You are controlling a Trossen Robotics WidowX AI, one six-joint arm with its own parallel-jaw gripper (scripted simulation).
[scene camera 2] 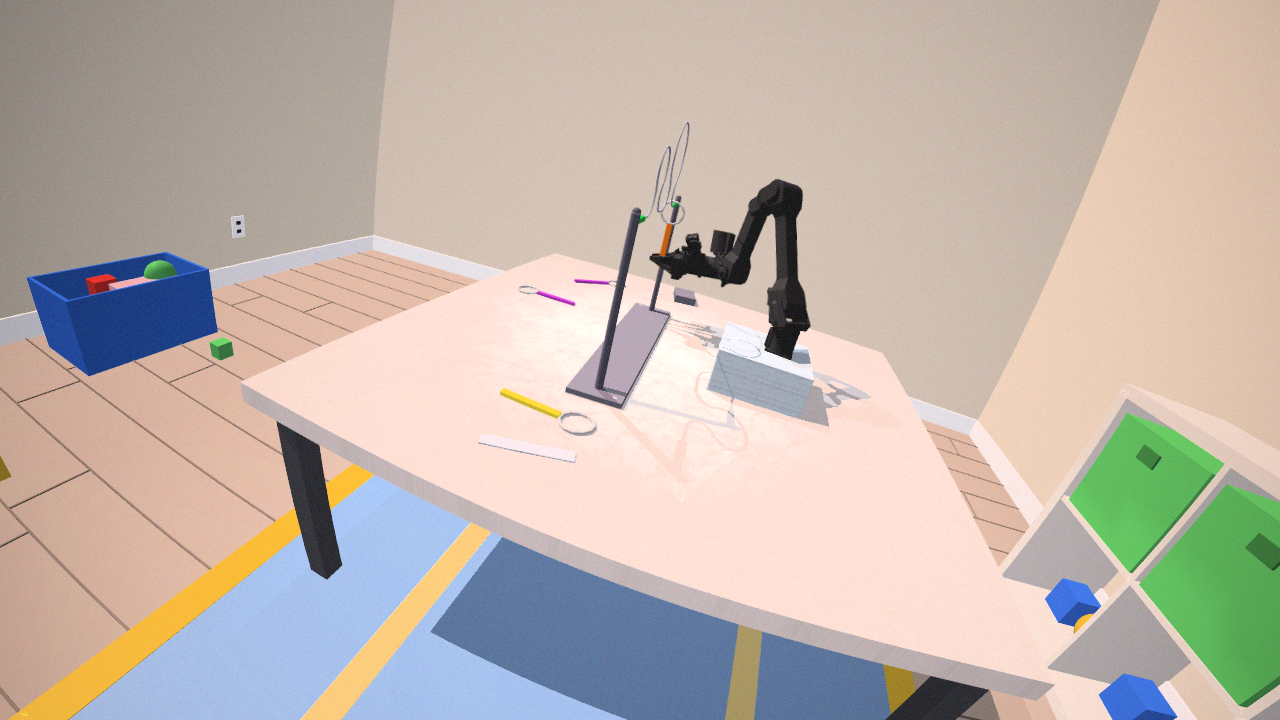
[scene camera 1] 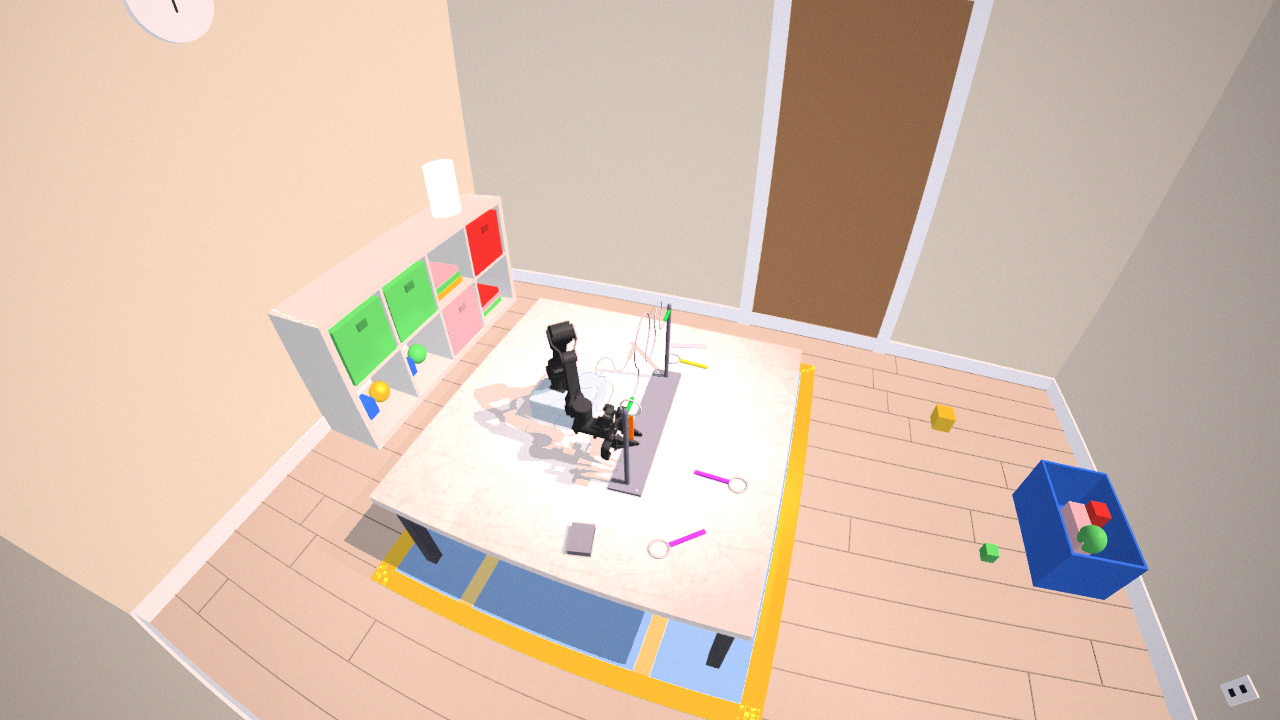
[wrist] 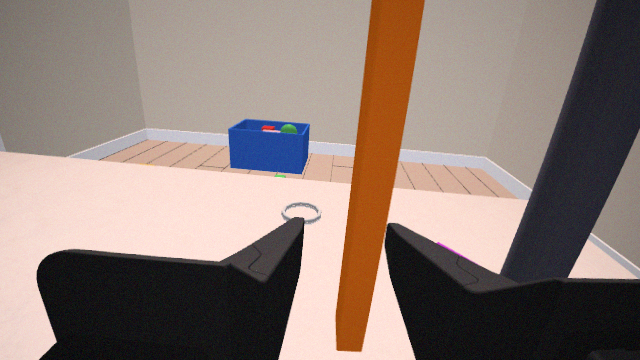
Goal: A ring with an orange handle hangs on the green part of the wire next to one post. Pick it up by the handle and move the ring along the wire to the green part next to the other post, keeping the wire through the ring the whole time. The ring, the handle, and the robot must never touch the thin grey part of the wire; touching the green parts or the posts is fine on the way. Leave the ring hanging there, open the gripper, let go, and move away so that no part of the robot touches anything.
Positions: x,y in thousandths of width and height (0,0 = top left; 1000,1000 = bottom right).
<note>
I see my gripper (scene camera 2: 508,356), a yellow-handled ring (scene camera 2: 404,552), a grey block (scene camera 1: 454,755) and a white strip (scene camera 2: 394,616).
My gripper is seen too in scene camera 1 (scene camera 1: 500,610) and in the wrist view (wrist: 538,643). The wrist view does not show the yellow-handled ring: it is out of frame. The wrist view misses the grey block: it is out of frame.
</note>
